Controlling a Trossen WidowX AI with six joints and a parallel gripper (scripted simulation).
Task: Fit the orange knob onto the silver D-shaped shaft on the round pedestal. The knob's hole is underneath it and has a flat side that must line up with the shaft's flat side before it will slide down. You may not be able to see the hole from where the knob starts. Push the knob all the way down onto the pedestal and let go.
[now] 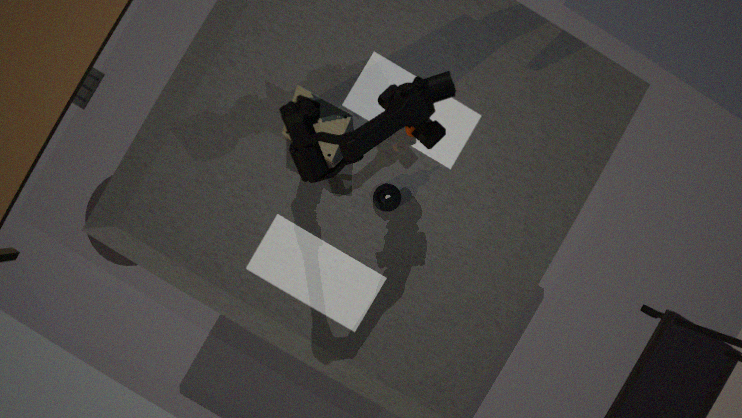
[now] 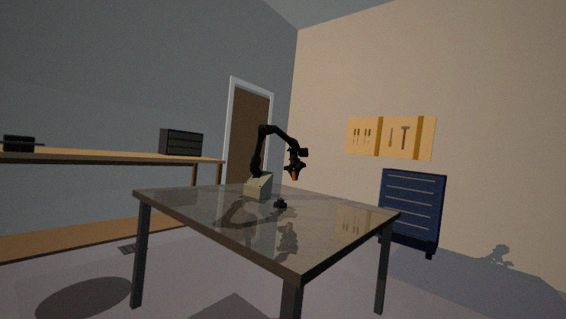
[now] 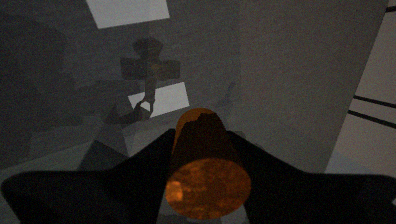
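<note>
Now: the dark round pedestal 10 mm ahead of my gripper tip, 190 mm to the right of it and 130 mm below it. The rest, counted from my gripper tip: orange knob (10 mm behind, 30 mm above).
</note>
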